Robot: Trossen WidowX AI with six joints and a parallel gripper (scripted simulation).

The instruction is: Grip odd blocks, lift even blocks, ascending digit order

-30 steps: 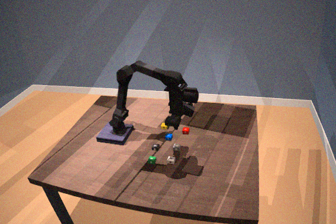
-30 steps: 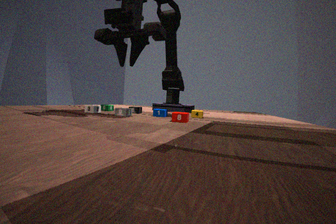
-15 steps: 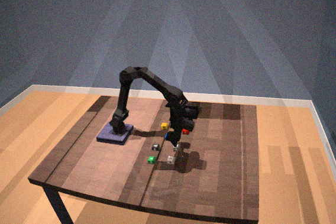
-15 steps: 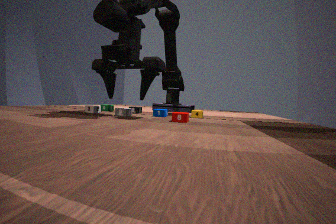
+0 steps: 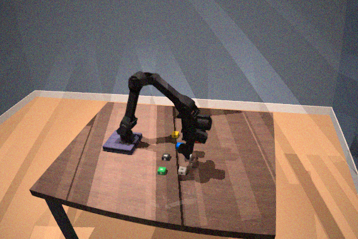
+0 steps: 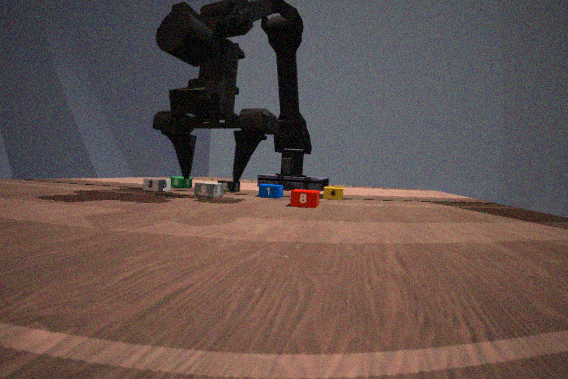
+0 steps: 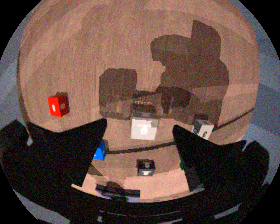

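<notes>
Right now my gripper tip is 1 cm to the left of the grey block, 1 cm past it and 1 cm above it. The rest, counted from my gripper tip: white block marked 3 (11 cm to the right, 1 cm below, 1 cm ahead); dark block (11 cm behind, 4 cm to the right, 1 cm below); blue block marked 1 (8 cm behind, 6 cm to the left, 1 cm below).
</notes>
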